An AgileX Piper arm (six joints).
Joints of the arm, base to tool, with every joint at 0 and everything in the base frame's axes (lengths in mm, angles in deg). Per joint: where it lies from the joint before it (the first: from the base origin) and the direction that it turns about. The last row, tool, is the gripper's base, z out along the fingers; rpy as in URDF.
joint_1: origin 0 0 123 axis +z
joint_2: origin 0 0 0 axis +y
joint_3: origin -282.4 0 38.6 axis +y
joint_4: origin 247.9 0 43.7 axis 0.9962 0 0.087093
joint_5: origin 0 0 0 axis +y
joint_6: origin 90.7 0 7.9 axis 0.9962 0 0.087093
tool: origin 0 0 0 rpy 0 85 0
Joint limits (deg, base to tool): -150..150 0..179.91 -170..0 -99.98..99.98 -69.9..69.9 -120..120
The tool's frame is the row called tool.
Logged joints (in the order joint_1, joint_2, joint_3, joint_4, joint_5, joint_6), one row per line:
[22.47, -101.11, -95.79, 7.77, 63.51, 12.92]
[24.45, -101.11, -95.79, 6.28, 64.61, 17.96]
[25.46, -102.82, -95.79, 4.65, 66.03, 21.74]
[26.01, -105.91, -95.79, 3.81, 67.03, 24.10]
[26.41, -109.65, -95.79, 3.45, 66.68, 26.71]
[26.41, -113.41, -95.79, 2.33, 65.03, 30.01]
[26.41, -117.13, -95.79, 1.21, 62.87, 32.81]
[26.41, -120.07, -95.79, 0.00, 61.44, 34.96]
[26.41, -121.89, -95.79, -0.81, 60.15, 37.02]
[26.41, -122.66, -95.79, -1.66, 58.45, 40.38]
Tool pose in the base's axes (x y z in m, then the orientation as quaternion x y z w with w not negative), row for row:
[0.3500, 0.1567, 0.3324, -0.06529, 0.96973, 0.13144, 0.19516]
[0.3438, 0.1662, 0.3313, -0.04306, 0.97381, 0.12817, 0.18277]
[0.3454, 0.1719, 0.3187, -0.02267, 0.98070, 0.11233, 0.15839]
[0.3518, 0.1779, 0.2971, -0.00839, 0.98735, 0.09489, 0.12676]
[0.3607, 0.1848, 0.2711, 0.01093, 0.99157, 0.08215, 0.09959]
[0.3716, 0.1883, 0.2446, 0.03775, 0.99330, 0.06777, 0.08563]
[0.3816, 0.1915, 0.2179, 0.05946, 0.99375, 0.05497, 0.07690]
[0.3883, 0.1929, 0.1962, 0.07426, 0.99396, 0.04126, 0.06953]
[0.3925, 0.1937, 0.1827, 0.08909, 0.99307, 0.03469, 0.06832]
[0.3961, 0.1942, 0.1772, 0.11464, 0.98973, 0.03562, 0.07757]
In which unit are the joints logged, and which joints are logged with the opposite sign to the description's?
The joints are logged in degrees. Opposite sign: joint_2.
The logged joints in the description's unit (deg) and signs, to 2 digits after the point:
[22.47, 101.11, -95.79, 7.77, 63.51, 12.92]
[24.45, 101.11, -95.79, 6.28, 64.61, 17.96]
[25.46, 102.82, -95.79, 4.65, 66.03, 21.74]
[26.01, 105.91, -95.79, 3.81, 67.03, 24.10]
[26.41, 109.65, -95.79, 3.45, 66.68, 26.71]
[26.41, 113.41, -95.79, 2.33, 65.03, 30.01]
[26.41, 117.13, -95.79, 1.21, 62.87, 32.81]
[26.41, 120.07, -95.79, 0.00, 61.44, 34.96]
[26.41, 121.89, -95.79, -0.81, 60.15, 37.02]
[26.41, 122.66, -95.79, -1.66, 58.45, 40.38]

